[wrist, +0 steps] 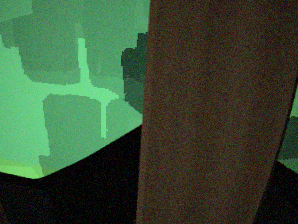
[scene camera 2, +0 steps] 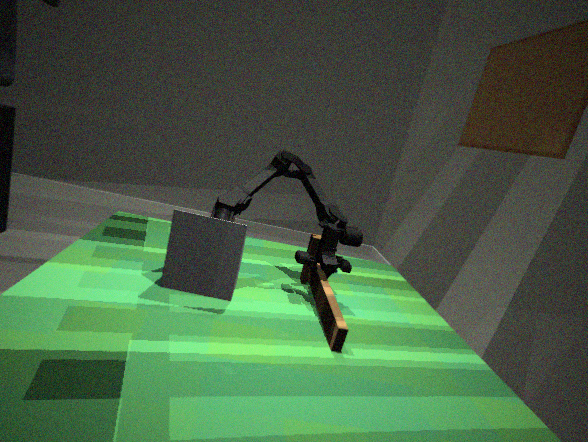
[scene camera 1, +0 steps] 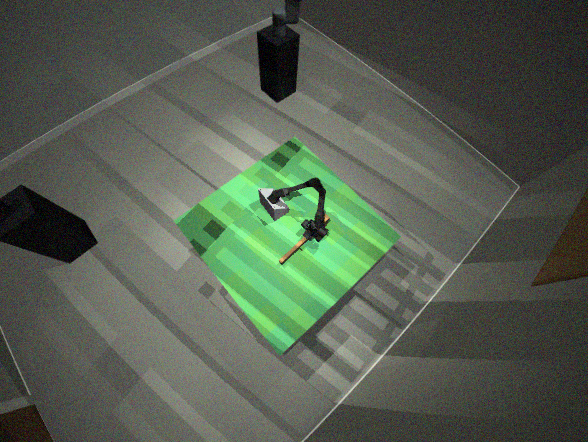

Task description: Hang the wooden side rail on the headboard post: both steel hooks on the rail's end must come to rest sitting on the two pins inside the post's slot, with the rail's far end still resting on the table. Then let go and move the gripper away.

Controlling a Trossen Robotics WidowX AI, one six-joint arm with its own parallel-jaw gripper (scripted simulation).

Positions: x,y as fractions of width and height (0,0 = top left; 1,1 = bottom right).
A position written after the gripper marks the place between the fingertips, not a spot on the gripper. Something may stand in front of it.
In view: the gripper (wrist: 0.63,0.61) and a wooden side rail (scene camera 2: 0.57,0.74).
The wooden side rail is seen too in the wrist view (wrist: 0.71,0.56).
